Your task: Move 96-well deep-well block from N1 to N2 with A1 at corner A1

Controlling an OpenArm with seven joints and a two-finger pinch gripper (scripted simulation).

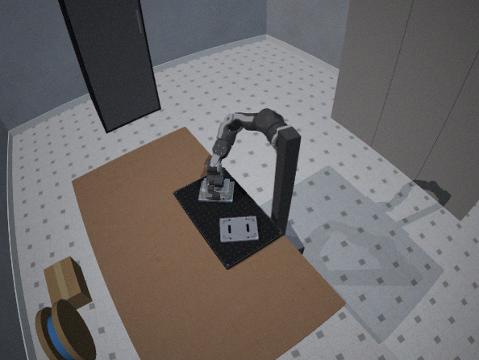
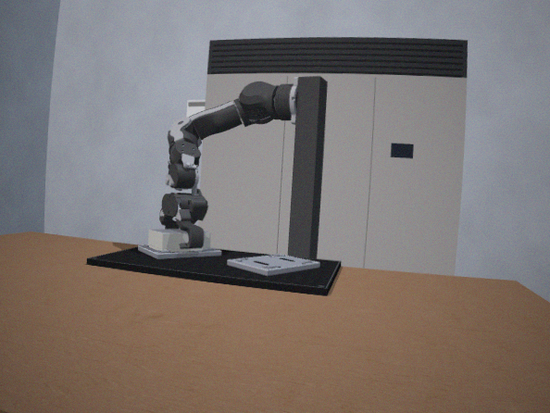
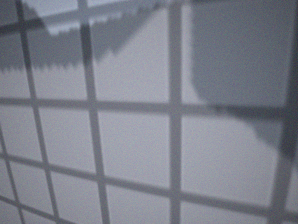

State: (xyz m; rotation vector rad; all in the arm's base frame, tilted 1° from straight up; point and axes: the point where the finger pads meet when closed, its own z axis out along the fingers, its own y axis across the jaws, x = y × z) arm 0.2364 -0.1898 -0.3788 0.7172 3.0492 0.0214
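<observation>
The nest is 1 cm below my hand. The rest, counted from my hand: white deep-well block 1 cm above.
</observation>
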